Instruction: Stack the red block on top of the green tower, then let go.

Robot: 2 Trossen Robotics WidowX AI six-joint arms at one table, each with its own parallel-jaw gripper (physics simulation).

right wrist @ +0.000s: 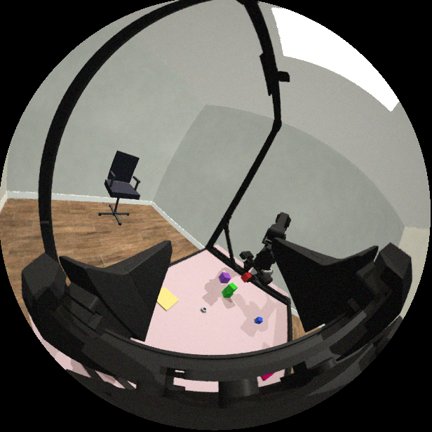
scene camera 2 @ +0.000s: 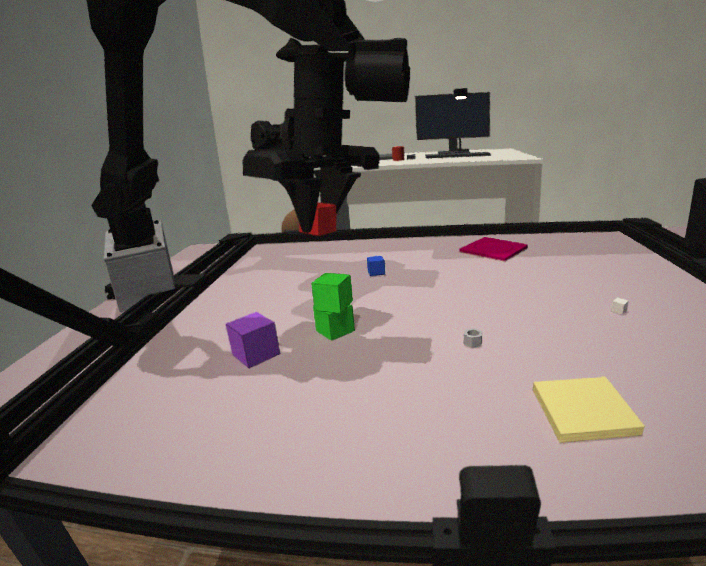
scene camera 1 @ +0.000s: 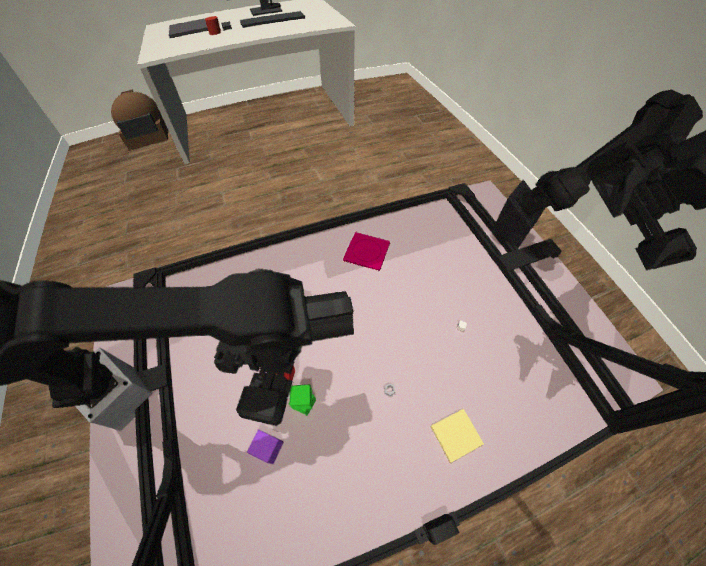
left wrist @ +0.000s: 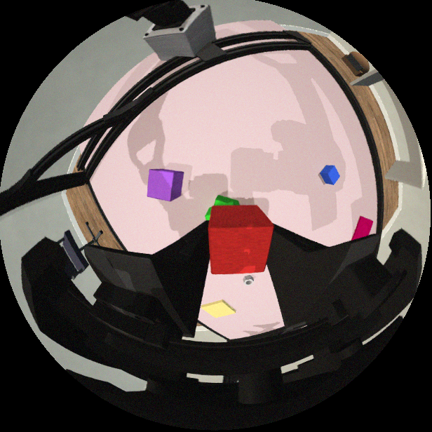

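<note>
The red block is between the fingers of my left gripper, which is shut on it. The block hangs in the air, higher than the green tower and apart from it. In scene camera 1 it shows just beyond the tower, slightly left. The tower is two green blocks, the upper turned a little on the lower. In the left wrist view the red block hides part of it. My right gripper is open and empty, far from the blocks.
A purple block stands left of the tower. A small blue block lies behind. A grey nut, a yellow pad, a white cube and a magenta square lie farther off.
</note>
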